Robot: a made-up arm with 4 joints. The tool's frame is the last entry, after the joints.
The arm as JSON. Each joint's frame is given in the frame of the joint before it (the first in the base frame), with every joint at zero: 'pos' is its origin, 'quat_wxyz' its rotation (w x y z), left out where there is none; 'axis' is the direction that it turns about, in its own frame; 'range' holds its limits. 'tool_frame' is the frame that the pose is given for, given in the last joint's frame.
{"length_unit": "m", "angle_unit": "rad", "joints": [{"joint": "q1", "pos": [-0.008, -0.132, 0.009], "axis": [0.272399, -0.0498, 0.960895], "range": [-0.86, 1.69]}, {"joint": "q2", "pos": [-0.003, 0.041, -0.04], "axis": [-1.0, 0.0, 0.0], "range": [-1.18, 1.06]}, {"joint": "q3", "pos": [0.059, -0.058, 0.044], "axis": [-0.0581, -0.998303, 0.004], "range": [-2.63, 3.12]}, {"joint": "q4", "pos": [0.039, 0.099, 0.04], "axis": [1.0, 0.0, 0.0], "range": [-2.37, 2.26]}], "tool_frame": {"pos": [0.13, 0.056, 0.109], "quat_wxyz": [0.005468, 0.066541, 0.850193, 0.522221]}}
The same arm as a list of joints. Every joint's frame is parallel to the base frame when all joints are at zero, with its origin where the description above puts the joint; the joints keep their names.
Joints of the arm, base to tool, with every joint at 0 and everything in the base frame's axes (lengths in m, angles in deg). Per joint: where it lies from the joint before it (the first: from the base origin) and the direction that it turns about. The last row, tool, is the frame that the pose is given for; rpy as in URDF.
q1: axis 0.272399 -0.0498 0.960895 xyz -0.008 -0.132 0.009
q2: axis -x xyz -0.003 0.041 -0.04
q3: axis -0.0581 -0.998303 0.004 xyz 0.059 -0.058 0.044
q4: axis +x xyz 0.039 0.099 0.04
tool: xyz 0.13 0.056 0.109 rpy 117.09 -3.45 173.16
Joint limits (deg, base to tool): -49.27..96.83 -67.61..60.73 -150.69..178.76 -135.79..129.49

